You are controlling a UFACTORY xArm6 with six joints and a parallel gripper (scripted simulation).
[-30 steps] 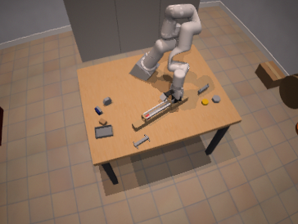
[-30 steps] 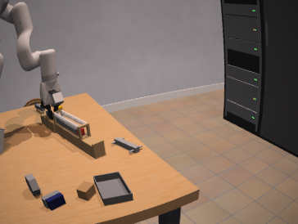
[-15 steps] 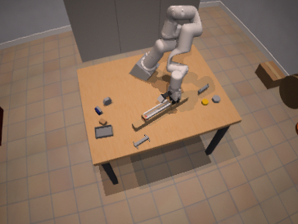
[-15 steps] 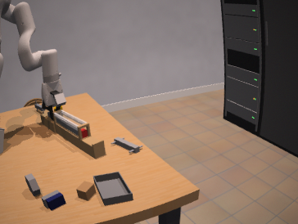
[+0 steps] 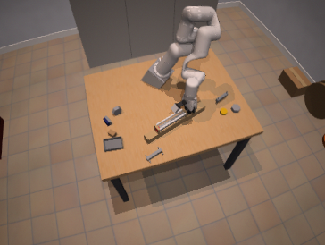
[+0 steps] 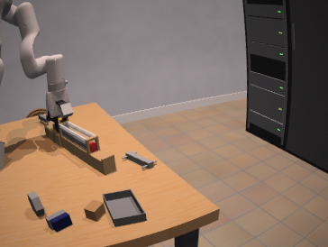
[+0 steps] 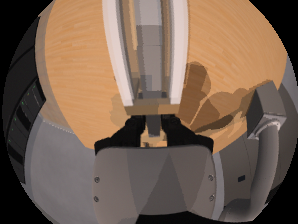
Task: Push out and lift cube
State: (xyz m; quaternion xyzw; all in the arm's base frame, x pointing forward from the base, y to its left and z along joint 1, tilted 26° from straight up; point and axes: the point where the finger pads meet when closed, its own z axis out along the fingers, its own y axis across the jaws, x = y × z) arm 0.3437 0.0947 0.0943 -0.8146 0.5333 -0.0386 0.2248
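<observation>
The red cube lies 110 mm ahead of my hand, 210 mm to the right of it and 10 mm below it. The rest, counted from my hand: grey tray (140 mm ahead, 510 mm to the right, 60 mm below); then brown block (70 mm ahead, 510 mm to the right, 50 mm below); then yellow disc (10 mm ahead, 260 mm to the left, 60 mm below).
</observation>
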